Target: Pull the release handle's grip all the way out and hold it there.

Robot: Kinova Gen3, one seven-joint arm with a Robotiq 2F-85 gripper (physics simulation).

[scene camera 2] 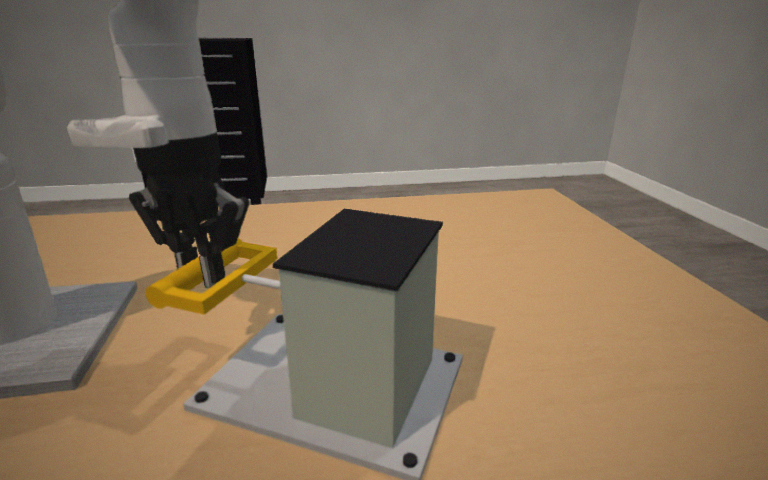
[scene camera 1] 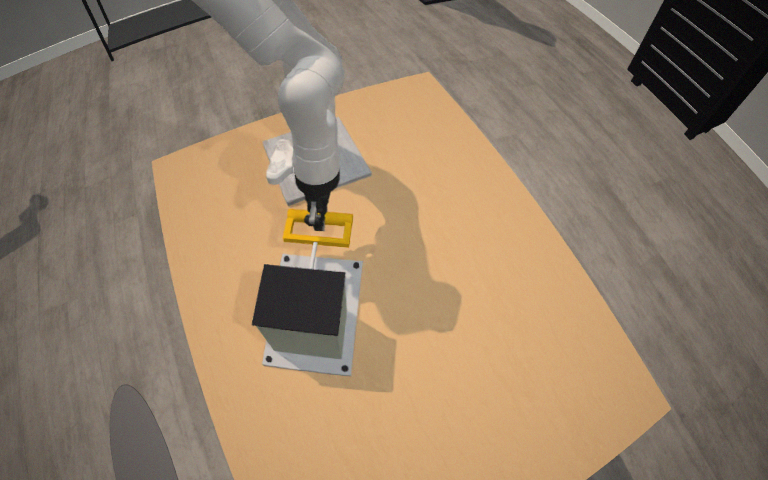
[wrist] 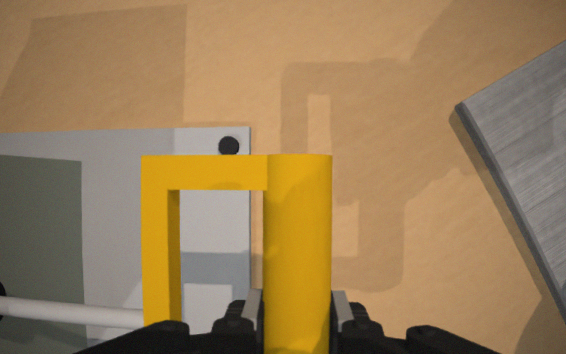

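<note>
The release handle is a yellow rectangular frame whose thick round bar is the grip [scene camera 1: 339, 218] [scene camera 2: 175, 282] [wrist: 297, 240]. A white rod [scene camera 1: 314, 255] [scene camera 2: 260, 280] [wrist: 75, 312] joins the frame to the grey-green housing [scene camera 2: 342, 350] [wrist: 40, 225] with a black top, and a length of rod shows between them. My gripper [scene camera 1: 317, 221] [scene camera 2: 195, 271] [wrist: 296, 312] points down and is shut on the round grip bar, one finger inside the frame and one outside. The frame hangs level above the table. The lower part of the bar is cut off in the wrist view.
The housing stands on a light grey plate [scene camera 1: 353, 305] [scene camera 2: 254, 396] [wrist: 115, 200] with black bolts at its corners. The arm's grey base slab [scene camera 1: 355, 162] [scene camera 2: 67, 356] [wrist: 520, 135] lies on the side of the handle away from the housing. A black drawer cabinet [scene camera 1: 696, 62] [scene camera 2: 252, 107] stands beyond the table.
</note>
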